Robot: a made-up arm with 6 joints.
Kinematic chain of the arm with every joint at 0, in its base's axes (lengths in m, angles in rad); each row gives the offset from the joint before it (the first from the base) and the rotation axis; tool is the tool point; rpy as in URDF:
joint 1: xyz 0 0 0.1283 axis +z
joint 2: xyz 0 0 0 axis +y
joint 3: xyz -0.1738 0 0.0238 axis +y
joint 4: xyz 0.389 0 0.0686 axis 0.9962 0 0.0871
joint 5: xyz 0 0 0 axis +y
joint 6: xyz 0.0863 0 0.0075 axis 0.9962 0 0.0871
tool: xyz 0 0 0 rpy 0 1.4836 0
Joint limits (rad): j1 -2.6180..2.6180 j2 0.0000..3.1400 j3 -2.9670..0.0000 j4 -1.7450..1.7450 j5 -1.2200..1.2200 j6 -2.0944..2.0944
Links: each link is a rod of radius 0.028 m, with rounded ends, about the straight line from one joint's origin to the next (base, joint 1, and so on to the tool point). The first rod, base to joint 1, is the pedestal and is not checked.
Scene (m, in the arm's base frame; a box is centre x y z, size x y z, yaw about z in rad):
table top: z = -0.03
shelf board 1: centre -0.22 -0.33 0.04 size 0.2 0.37 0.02 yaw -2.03
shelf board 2: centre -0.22 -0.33 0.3 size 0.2 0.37 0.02 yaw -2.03
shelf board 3: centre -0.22 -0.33 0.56 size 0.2 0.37 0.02 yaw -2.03
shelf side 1: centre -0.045 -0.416 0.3 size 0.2 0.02 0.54 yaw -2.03
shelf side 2: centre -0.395 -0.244 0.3 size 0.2 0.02 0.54 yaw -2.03
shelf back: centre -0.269 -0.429 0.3 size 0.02 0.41 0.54 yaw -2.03
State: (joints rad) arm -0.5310 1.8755 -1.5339 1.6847 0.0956 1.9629
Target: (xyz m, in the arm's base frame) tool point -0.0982 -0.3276 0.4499
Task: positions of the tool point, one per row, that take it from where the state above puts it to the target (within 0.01 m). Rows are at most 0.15 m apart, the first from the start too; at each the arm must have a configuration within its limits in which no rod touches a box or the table.
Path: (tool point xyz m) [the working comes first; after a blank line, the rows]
Joints at the target: -1.7520 0.8408 -1.0753 1.7244 -0.4545 1.9629
Straight joint move there: touches shelf side 1.

1: 0.3897 -0.3226 0.2828
2: 0.2901 -0.3449 0.3500
3: 0.1894 -0.3378 0.4002
4: 0.0978 -0.3057 0.4327
5: 0.0223 -0.2558 0.4486
6: -0.0334 -0.1964 0.4499
7: -0.0461 -0.2359 0.4588
8: -0.0672 -0.2808 0.4594
9: -0.0982 -0.3276 0.4499

